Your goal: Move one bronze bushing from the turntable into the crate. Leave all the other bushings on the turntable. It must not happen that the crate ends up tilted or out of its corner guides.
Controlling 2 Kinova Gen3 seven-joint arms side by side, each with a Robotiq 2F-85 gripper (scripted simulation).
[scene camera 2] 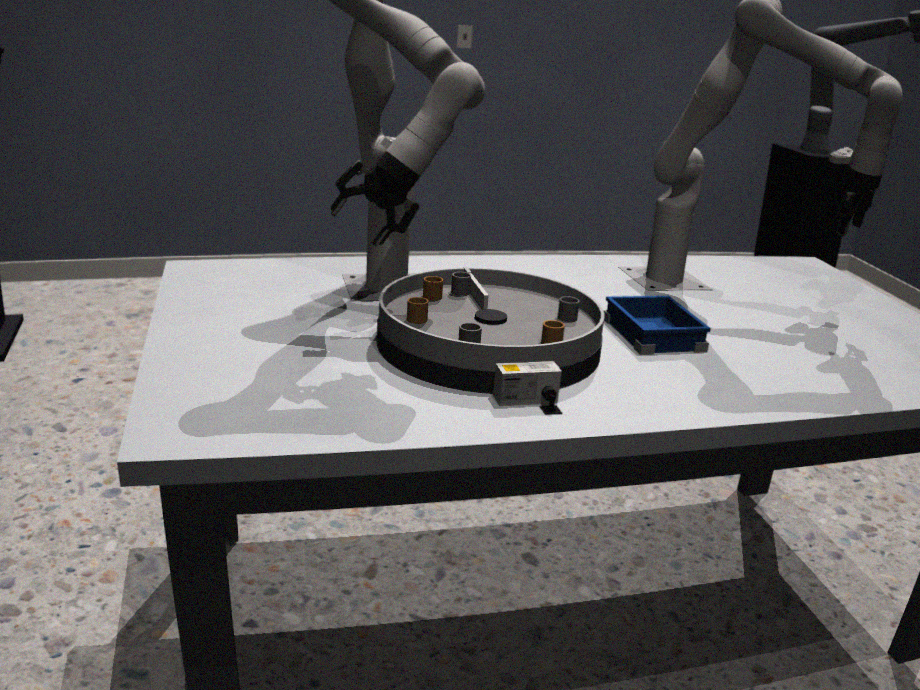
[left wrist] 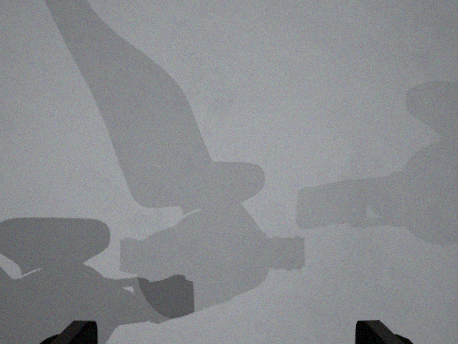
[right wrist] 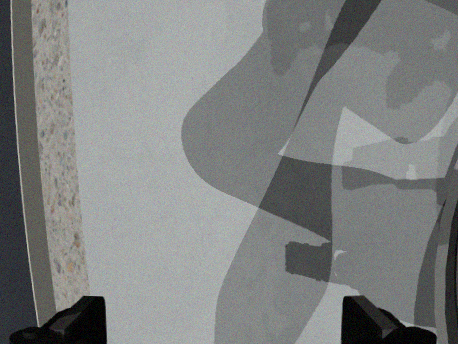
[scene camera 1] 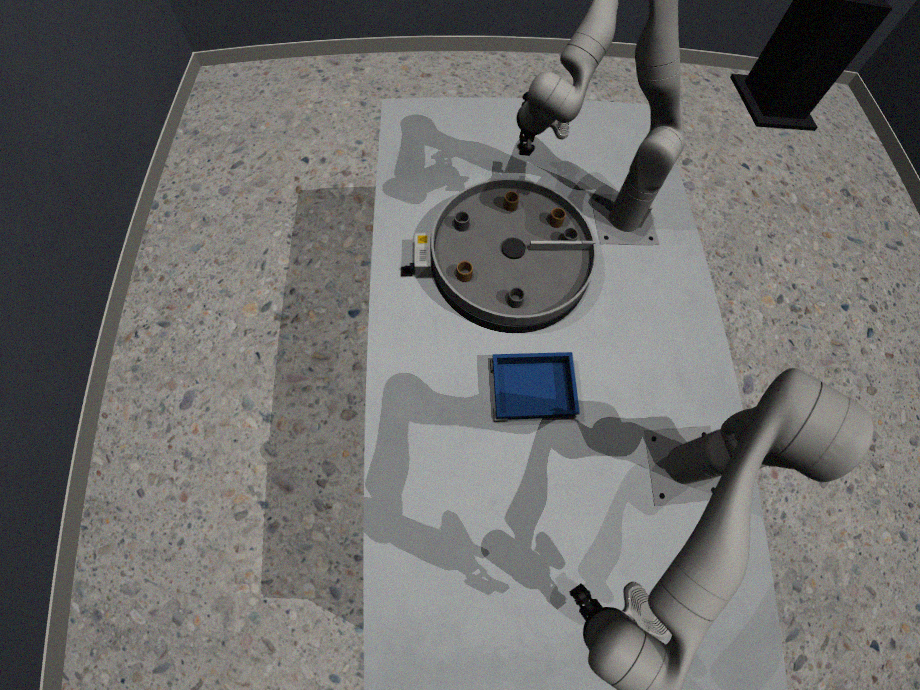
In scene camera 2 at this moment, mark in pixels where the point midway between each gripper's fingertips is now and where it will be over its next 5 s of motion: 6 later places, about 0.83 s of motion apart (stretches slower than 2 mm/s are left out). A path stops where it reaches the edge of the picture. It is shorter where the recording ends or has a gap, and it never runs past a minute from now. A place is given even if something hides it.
My left gripper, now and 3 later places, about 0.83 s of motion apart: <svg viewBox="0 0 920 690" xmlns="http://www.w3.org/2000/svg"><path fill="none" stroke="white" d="M848 230L852 224L837 214L823 208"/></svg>
My right gripper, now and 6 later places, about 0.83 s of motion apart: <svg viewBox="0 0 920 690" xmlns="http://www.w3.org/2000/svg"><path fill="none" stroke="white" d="M353 229L421 225L456 215L458 219L459 225L461 237L464 260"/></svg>
